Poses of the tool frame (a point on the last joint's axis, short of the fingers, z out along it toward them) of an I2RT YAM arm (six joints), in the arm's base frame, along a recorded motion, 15 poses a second.
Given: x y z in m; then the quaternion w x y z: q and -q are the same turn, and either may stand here.
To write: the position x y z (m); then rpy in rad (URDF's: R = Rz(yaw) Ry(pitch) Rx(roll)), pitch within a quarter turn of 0, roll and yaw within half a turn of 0. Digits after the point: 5 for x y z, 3 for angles.
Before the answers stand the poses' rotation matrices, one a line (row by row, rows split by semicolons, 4 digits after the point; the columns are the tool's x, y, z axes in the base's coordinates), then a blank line. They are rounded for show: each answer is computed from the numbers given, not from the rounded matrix.
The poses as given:
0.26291 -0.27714 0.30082 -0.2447 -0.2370 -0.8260 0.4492
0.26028 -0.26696 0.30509 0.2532 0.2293 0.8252 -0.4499
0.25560 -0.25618 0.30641 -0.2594 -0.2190 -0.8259 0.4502
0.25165 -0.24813 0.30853 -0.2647 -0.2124 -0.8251 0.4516
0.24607 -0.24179 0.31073 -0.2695 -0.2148 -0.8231 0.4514
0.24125 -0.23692 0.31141 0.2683 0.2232 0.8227 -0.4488
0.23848 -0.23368 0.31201 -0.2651 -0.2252 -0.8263 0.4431
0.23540 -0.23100 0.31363 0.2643 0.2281 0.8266 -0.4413
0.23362 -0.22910 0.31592 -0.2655 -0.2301 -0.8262 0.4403
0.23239 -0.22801 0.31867 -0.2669 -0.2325 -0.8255 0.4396
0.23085 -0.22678 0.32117 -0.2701 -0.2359 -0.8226 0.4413
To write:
-0.7679 0.6113 0.1913; 0.1717 0.4842 -0.8580; -0.6171 -0.6260 -0.4767
-0.7666 0.6062 0.2115; 0.1506 0.4901 -0.8586; -0.6242 -0.6264 -0.4670
-0.7695 0.5953 0.2313; 0.1282 0.4987 -0.8572; -0.6256 -0.6300 -0.4601
-0.7696 0.5896 0.2450; 0.1114 0.5018 -0.8578; -0.6287 -0.6328 -0.4519
-0.7625 0.5969 0.2497; 0.1103 0.5002 -0.8589; -0.6376 -0.6273 -0.4472
-0.7564 0.6080 0.2411; 0.1264 0.4976 -0.8582; -0.6418 -0.6186 -0.4532
-0.7580 0.6070 0.2385; 0.1372 0.5059 -0.8516; -0.6376 -0.6128 -0.4668
-0.7562 0.6104 0.2356; 0.1438 0.5064 -0.8502; -0.6383 -0.6090 -0.4707
-0.7531 0.6141 0.2361; 0.1464 0.5063 -0.8498; -0.6414 -0.6054 -0.4712
-0.7494 0.6185 0.2362; 0.1492 0.5054 -0.8499; -0.6451 -0.6017 -0.4710
-0.7428 0.6265 0.2362; 0.1497 0.4992 -0.8534; -0.6526 -0.5986 -0.4646

0.26291 -0.27714 0.30082 -2.222 0.665 2.922
0.26028 -0.26696 0.30509 -2.211 0.674 2.948
0.25560 -0.25618 0.30641 -2.202 0.676 2.977
0.25165 -0.24813 0.30853 -2.191 0.680 2.998
0.24607 -0.24179 0.31073 -2.190 0.691 2.998
0.24125 -0.23692 0.31141 -2.203 0.697 2.976
0.23848 -0.23368 0.31201 -2.222 0.691 2.963
0.23540 -0.23100 0.31363 -2.229 0.692 2.954
0.23362 -0.22910 0.31592 -2.232 0.696 2.950
0.23239 -0.22801 0.31867 -2.235 0.701 2.945
0.23085 -0.22678 0.32117 -2.231 0.711 2.943

